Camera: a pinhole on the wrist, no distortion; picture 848 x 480 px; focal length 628.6 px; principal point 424.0 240.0 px. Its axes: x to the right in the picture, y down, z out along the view. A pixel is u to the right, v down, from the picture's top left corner.
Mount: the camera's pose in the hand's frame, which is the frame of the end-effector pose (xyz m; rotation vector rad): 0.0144 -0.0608 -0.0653 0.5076 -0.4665 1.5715
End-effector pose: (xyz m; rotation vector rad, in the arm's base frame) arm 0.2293 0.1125 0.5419 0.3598 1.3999 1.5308
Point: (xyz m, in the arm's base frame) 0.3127 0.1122 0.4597
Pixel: 544.2 382.3
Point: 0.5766 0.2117 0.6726
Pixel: outside the picture
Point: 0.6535 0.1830 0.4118
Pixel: 479.9 411.1
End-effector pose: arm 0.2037 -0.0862 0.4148 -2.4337 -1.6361 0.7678
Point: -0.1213 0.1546 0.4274
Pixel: 92.0 79.7
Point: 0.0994 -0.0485 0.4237
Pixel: 549.6 344.6
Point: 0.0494 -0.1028 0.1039
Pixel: outside the picture
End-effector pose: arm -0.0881 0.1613 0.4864 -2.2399 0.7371 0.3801
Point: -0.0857 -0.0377 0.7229
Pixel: behind the camera
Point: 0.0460 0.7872 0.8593
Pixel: outside the picture
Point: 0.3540 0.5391 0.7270
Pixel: outside the picture
